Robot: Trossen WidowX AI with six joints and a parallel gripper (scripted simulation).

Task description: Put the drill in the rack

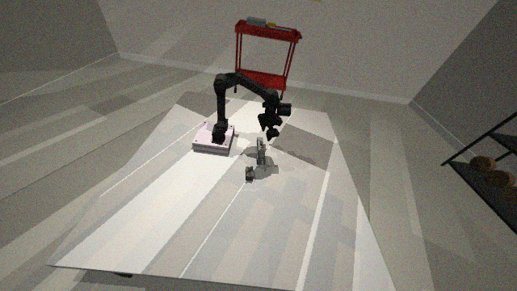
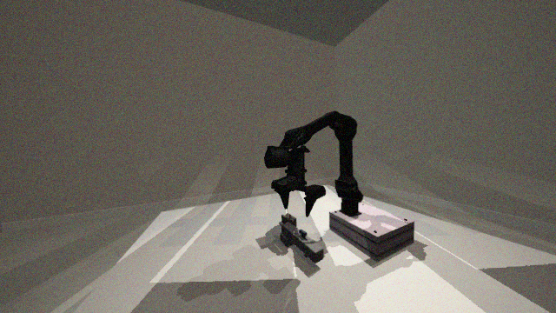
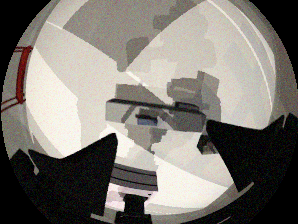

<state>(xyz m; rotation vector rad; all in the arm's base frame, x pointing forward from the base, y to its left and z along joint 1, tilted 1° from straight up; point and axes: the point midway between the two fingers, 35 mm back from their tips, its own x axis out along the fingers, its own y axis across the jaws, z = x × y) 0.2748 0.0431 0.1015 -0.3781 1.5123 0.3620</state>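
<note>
The drill is 10 cm below my gripper tip and 7 cm to the right of it. Round my gripper tip: small key (10 cm below, 2 cm behind, 1 cm to the left); then rack (19 cm to the right, 13 cm below, 5 cm behind).
</note>
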